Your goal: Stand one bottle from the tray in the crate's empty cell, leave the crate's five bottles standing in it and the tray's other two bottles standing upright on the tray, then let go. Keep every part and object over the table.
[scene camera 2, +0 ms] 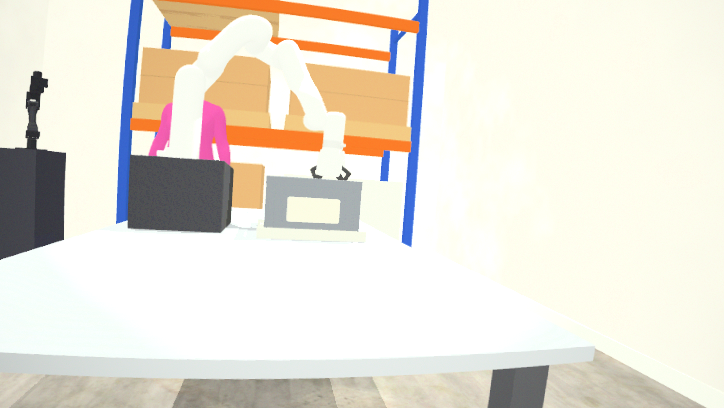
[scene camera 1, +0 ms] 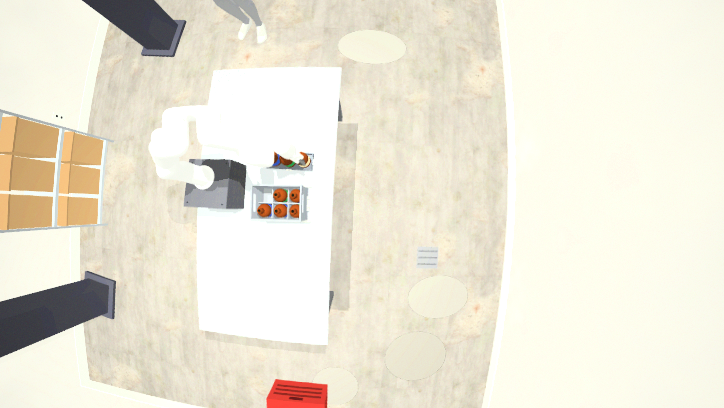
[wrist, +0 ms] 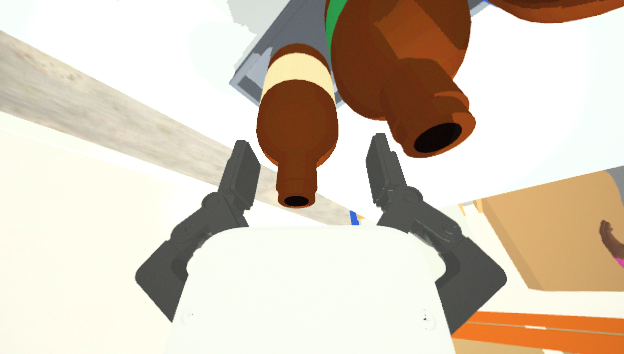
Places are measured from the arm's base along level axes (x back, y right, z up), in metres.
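Where they show: gripper, between the fingertips: [wrist: 310,149]; arm's base, origin of its link: [scene camera 2: 183,162] [scene camera 1: 204,177].
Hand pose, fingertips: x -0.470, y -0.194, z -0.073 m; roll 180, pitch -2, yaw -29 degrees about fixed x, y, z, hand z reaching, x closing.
Observation:
Each offset is from my fingertips to the centre of the thing. "spot": to the spot under its first point. Level surfaces: height alone.
The crate {dx +0.051, dy +0.253, dz -0.037 m} [scene camera 1: 253,204] [scene camera 2: 276,202] holds five upright brown bottles in the top scene view; its cell nearest the base block on the tray side is empty. The grey tray {spot: dx -0.058, dy +0.024, dz -0.120 m} [scene camera 1: 310,167] [wrist: 295,30] bears three brown bottles: cream-labelled {dx -0.016, dy -0.006, dz -0.042 m} [scene camera 1: 305,158] [wrist: 297,120] at the outer end, green-labelled {dx +0.068, dy +0.008, dz -0.042 m} [scene camera 1: 286,160] [wrist: 360,65] in the middle, blue-labelled {dx +0.156, dy +0.015, dz -0.042 m} [scene camera 1: 276,158] [wrist: 555,12] at the other end. My gripper [scene camera 2: 330,177] [wrist: 310,149] is open and points down above the tray. In the wrist view the cream-labelled bottle's neck shows between the fingers, ungripped; the green-labelled neck is beside the right finger.
The dark base block [scene camera 1: 222,192] [scene camera 2: 174,195] stands beside the crate on the white table {dz -0.125 m} [scene camera 1: 263,283] [scene camera 2: 283,304]. The table's long outer edge runs past the tray's outer end. A person in pink [scene camera 2: 218,129] is behind the arm, off the table. Shelving with boxes stands behind.

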